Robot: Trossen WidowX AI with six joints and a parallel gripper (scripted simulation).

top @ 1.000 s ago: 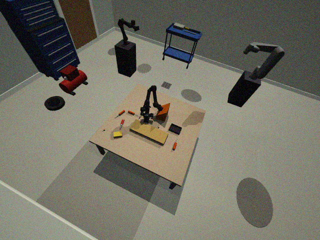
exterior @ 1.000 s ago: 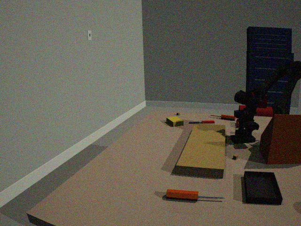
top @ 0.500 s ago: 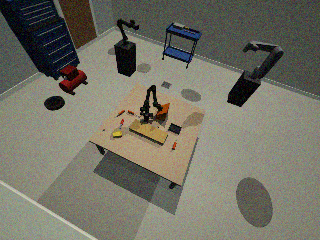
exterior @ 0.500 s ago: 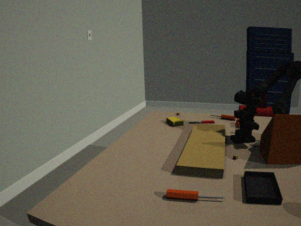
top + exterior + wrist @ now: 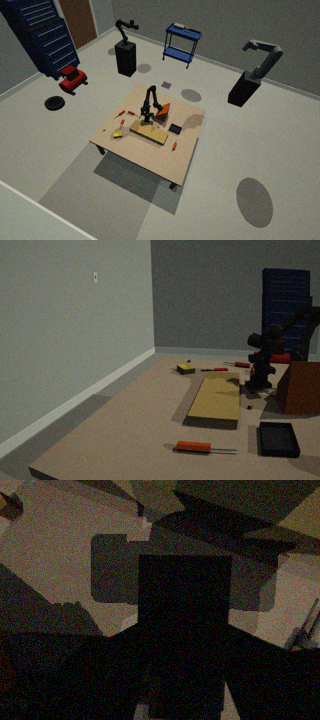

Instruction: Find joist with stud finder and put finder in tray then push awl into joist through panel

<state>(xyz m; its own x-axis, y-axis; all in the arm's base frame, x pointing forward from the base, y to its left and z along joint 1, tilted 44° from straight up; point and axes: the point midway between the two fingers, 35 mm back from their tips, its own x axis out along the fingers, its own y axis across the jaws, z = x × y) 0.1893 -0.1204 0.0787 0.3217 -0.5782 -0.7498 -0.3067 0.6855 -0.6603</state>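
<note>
Right now the awl is 120 mm to the right of my gripper tip and 30 mm below it. The rest, counted from my gripper tip: black tray 40 mm behind, 440 mm to the left, 30 mm below; then yellow block 400 mm ahead, 250 mm to the right, 30 mm below; then stud finder 10 mm ahead, 20 mm above.
</note>
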